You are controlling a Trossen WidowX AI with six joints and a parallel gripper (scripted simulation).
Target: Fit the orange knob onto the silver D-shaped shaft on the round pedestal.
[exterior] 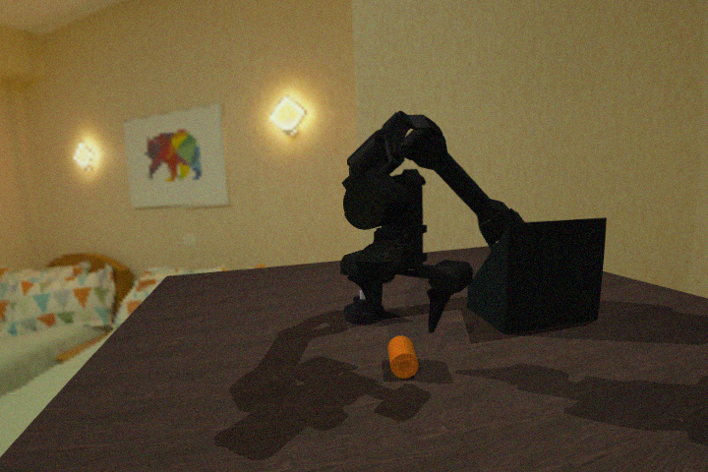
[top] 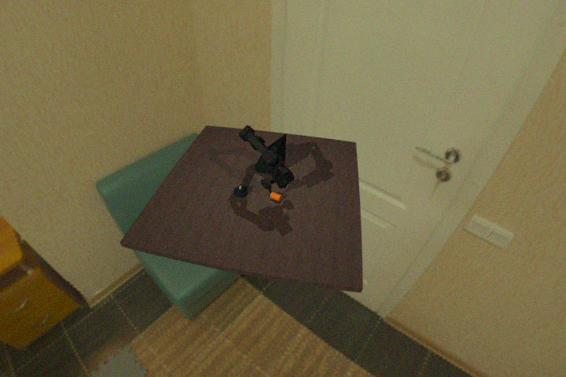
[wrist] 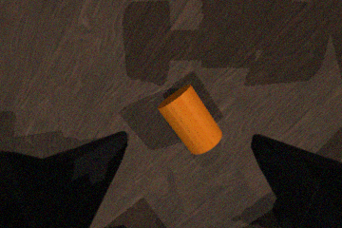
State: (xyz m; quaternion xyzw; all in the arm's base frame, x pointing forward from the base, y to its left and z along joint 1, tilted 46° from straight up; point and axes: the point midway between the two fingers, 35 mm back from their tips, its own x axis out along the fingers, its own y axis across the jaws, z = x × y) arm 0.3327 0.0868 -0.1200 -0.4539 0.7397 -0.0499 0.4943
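Right now the orange knob is 5 cm below my gripper tip and 1 cm to the left of it. From my gripper tip the other things lie so: round pedestal: 23 cm to the right, 4 cm below.
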